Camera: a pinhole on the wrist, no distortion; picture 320 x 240 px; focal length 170.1 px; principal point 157.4 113.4 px. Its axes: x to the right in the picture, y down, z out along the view. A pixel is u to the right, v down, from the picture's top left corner.
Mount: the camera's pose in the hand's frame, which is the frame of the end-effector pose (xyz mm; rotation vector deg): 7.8 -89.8 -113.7 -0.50 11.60 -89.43
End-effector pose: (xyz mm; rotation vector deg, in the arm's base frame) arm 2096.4 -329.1 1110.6 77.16 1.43 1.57
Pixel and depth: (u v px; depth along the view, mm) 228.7 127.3 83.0
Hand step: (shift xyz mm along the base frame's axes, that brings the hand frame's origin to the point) 25.0 7.4 -139.4
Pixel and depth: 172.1 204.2 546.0
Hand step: 383.4 -400.5 -111.3
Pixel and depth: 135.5 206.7 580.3
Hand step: 415.9 -417.4 12.8
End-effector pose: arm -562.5 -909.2 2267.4 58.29 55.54 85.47
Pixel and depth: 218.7 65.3 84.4
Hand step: 10.4 11.0 -133.5
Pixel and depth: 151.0 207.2 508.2
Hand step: 336.2 389.0 26.2
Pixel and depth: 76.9 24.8 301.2
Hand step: 216.3 -93.6 69.7
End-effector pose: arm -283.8 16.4 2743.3 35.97 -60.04 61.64
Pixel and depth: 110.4 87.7 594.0
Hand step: -186.9 -420.3 202.6
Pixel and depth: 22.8 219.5 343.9
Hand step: -188.9 -31.4 327.6
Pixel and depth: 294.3 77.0 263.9
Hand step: 258.9 -238.7 60.8
